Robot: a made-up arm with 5 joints. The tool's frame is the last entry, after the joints. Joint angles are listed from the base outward. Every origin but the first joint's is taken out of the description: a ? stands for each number. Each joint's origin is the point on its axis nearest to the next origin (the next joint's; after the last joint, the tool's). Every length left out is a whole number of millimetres.
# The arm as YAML. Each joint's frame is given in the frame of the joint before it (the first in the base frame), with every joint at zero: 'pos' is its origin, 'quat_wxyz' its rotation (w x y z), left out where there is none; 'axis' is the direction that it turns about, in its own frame. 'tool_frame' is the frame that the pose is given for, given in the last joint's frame.
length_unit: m
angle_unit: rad
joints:
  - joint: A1
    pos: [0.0, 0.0, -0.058]
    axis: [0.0, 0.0, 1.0]
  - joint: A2
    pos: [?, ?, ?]
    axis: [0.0, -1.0, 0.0]
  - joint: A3
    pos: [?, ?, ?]
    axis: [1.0, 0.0, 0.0]
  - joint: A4
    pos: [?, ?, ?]
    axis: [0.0, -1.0, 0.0]
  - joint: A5
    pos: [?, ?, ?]
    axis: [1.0, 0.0, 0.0]
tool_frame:
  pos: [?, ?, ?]
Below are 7 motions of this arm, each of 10 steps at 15 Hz.
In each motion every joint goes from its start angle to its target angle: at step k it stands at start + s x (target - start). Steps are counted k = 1, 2, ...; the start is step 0. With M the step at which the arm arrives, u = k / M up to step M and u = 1 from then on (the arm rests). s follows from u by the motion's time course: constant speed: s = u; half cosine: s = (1 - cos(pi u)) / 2; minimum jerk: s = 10 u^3 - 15 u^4 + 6 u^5.
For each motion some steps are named. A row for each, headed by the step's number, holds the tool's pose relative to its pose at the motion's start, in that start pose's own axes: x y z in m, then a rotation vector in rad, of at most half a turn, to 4 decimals.
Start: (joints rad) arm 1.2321 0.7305 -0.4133 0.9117 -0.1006
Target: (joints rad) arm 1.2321 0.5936 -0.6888 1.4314 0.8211
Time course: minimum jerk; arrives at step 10
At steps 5, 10:
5: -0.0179 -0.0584 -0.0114 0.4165 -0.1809 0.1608
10: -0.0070 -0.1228 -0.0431 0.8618 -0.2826 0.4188

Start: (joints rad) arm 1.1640 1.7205 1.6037 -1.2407 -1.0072
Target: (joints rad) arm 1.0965 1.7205 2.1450 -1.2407 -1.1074
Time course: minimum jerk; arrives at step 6
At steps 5, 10:
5: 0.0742 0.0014 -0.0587 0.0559 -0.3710 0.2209
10: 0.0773 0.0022 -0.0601 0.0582 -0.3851 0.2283

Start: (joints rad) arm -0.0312 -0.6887 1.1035 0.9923 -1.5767
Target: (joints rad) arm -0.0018 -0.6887 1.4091 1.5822 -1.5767
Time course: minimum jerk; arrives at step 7
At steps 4, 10:
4: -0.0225 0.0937 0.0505 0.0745 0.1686 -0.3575
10: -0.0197 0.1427 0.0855 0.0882 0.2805 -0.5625

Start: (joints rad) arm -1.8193 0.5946 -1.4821 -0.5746 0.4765
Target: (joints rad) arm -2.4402 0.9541 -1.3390 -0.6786 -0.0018
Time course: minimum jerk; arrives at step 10
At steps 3, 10:
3: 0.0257 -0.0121 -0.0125 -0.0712 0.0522 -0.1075
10: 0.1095 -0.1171 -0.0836 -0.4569 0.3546 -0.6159

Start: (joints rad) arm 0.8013 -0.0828 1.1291 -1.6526 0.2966
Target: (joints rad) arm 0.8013 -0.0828 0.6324 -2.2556 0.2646
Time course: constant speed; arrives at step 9
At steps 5, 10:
5: -0.0048 0.0467 0.0431 0.0509 0.2429 -0.3520
10: 0.0040 0.0618 0.0670 0.1581 0.4376 -0.6125

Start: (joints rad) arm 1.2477 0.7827 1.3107 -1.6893 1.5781
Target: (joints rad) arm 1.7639 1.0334 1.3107 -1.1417 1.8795
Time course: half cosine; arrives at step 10
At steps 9, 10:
9: 0.3289 0.0808 -0.1291 0.0378 0.4762 0.2117
10: 0.3378 0.0808 -0.1336 0.0420 0.4916 0.2152

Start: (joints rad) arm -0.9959 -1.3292 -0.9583 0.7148 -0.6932
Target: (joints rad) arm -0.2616 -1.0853 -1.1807 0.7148 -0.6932
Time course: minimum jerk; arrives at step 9
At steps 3, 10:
3: 0.0297 -0.0389 -0.0277 -0.1605 -0.1201 0.0471
10: 0.1727 -0.1696 -0.0430 -0.7379 -0.6085 0.1901

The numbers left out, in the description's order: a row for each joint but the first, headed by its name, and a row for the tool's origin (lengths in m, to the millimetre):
A2: 0.073 -0.055 0.0
A3: 0.269 0.0 -0.304
A4: 0.0 -0.273 -0.054
A5: -0.21 0.0 0.067
tool: 0.0 0.041 0.076

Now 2 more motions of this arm.
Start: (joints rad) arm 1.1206 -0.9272 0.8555 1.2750 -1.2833
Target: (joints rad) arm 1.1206 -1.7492 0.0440 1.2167 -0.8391
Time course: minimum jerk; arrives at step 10
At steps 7, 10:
7: 0.0845 -0.4639 0.0735 -0.1844 -0.1540 0.8079
10: 0.1322 -0.5233 0.1166 -0.1882 -0.1327 0.9937

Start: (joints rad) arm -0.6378 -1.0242 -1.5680 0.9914 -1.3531
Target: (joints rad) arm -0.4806 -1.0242 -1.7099 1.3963 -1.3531
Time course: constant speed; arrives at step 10
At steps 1, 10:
1: 0.0025 0.0069 -0.0082 -0.0147 -0.0334 -0.0425
10: 0.0530 0.0609 -0.0853 -0.1078 -0.3556 -0.4171

